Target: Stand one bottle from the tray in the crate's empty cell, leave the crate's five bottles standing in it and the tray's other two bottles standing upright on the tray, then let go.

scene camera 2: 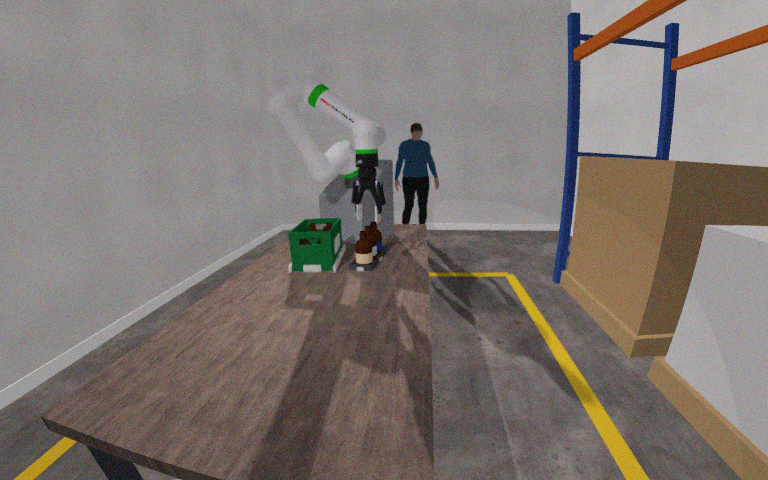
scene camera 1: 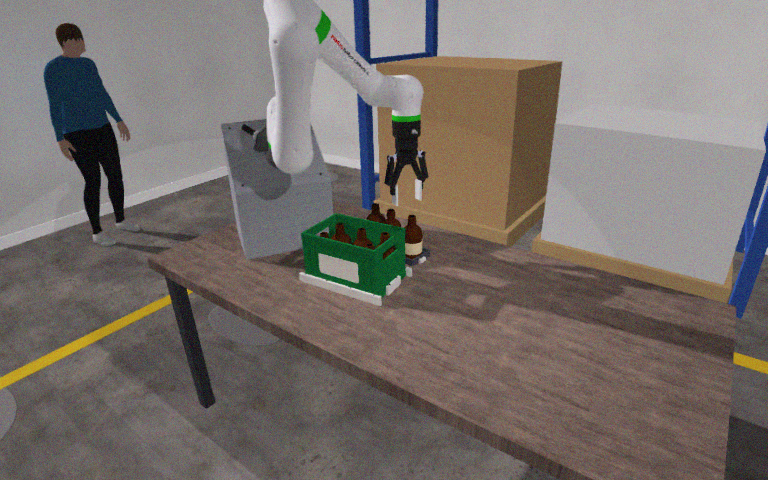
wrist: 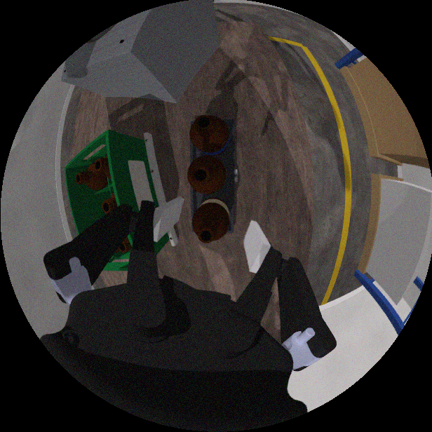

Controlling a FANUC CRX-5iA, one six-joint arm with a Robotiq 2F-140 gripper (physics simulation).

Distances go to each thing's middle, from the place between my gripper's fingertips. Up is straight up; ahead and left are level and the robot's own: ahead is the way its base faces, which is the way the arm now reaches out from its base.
I see my gripper 60 mm past the white-labelled bottle (wrist: 206,174) and 120 mm above it.
